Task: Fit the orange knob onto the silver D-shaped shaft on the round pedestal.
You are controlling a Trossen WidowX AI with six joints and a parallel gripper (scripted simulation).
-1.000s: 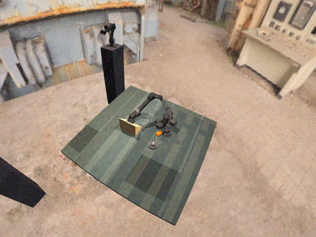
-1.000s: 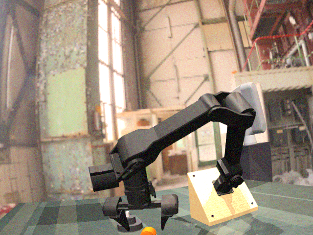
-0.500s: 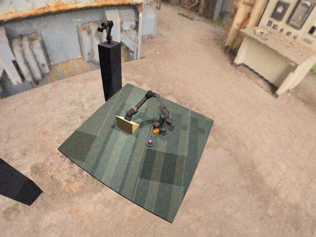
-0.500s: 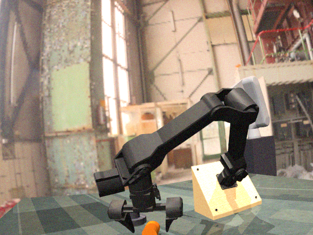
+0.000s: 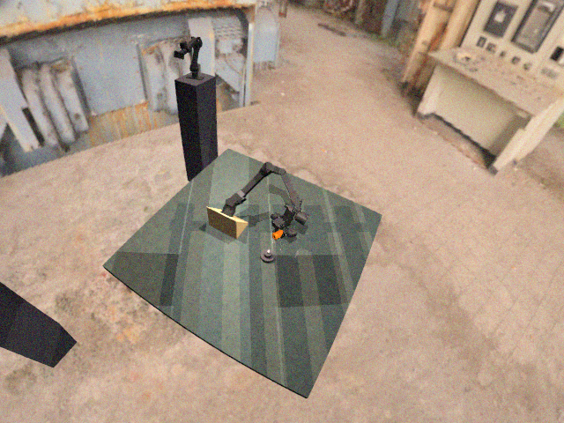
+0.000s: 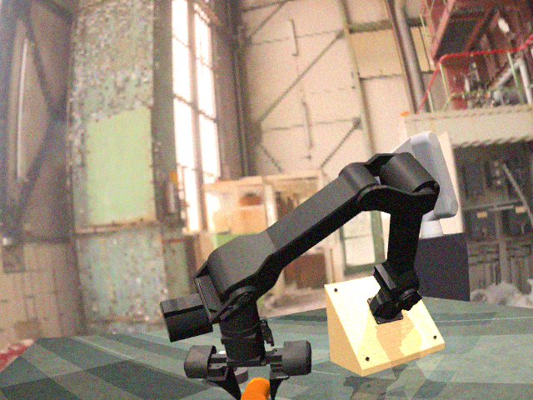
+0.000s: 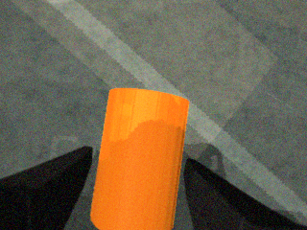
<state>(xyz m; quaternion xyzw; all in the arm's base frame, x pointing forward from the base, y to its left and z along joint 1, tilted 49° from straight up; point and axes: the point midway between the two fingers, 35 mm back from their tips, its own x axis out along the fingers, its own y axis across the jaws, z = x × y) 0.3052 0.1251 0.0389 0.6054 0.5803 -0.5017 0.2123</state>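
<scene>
My gripper tip is 160 mm to the left of the dark round pedestal, 20 mm below it and 20 mm short of it. Also, from my gripper tip: orange knob (10 mm to the left, 10 mm above).
</scene>
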